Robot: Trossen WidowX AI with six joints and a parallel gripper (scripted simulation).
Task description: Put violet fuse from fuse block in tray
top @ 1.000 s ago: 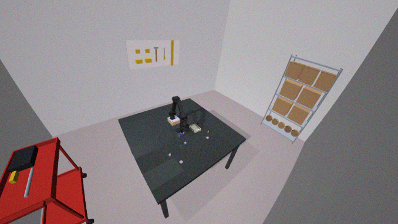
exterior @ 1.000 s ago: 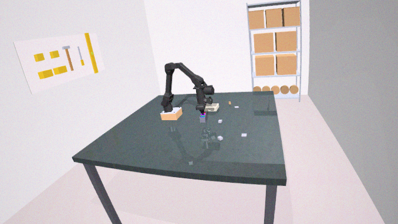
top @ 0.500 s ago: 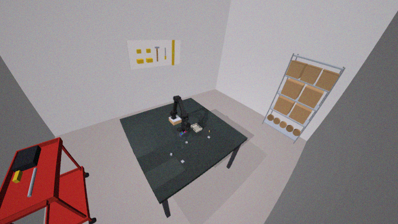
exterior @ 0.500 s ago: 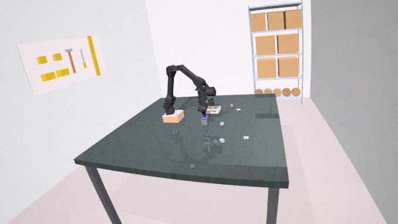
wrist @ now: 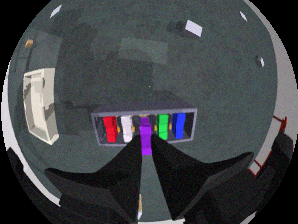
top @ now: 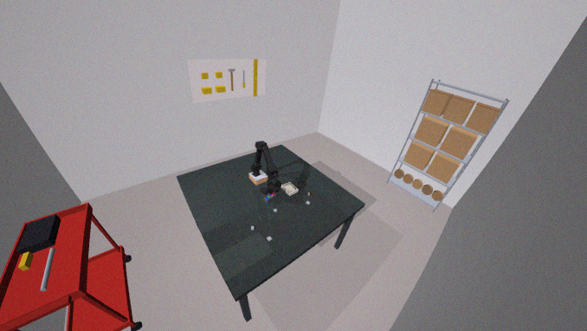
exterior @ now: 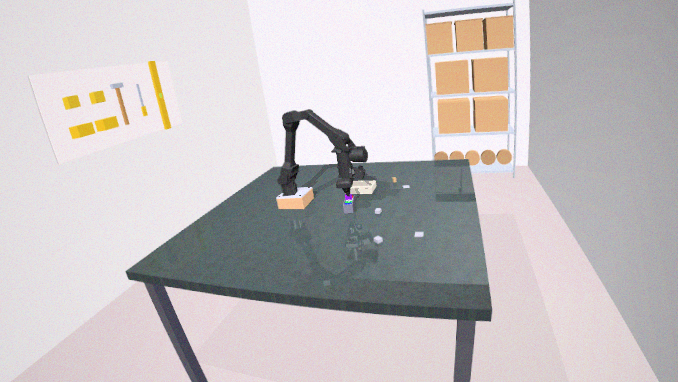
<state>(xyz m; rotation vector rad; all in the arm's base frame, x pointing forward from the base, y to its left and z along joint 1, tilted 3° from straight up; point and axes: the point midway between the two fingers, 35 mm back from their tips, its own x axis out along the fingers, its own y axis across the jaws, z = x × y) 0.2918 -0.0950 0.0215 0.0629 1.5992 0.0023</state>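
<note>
Now: gripper tip 21 cm to the right of the tray, 5 cm above it and 4 cm short of it. Round my gripper tip: violet fuse: 1 cm below.
</note>
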